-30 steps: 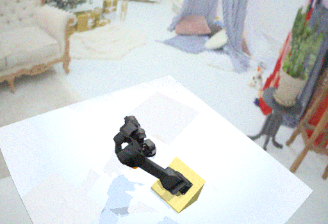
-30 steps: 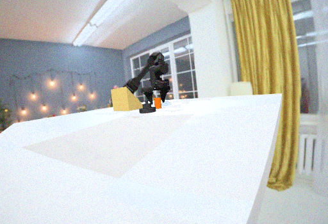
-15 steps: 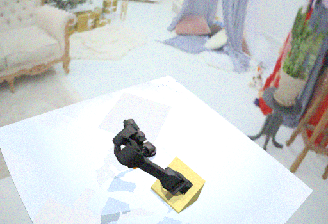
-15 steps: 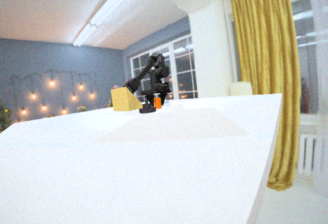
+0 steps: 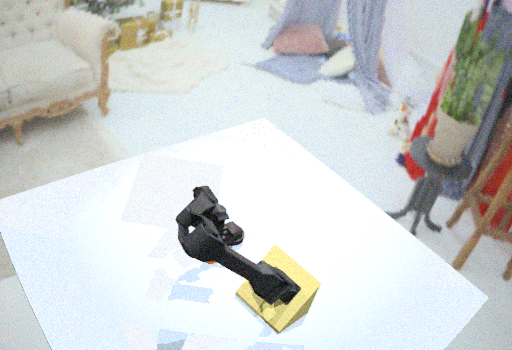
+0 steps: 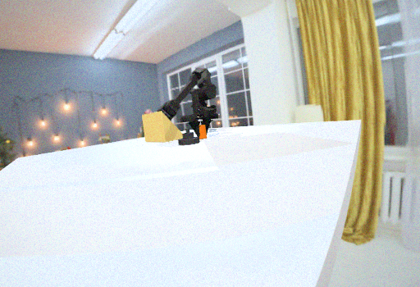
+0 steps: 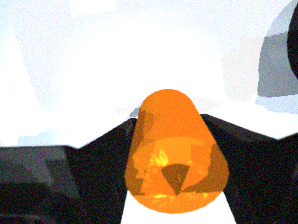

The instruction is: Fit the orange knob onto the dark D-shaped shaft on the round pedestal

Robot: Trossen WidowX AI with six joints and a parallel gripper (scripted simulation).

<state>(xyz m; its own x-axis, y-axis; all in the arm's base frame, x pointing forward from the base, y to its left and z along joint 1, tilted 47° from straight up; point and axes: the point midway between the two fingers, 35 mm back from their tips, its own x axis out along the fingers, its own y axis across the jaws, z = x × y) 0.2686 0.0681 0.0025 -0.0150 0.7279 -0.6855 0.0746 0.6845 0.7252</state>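
My gripper tip is now 120 mm to the left of the pedestal, 40 mm short of it and 20 mm below it. Also, from my gripper tip: orange knob 20 mm above.
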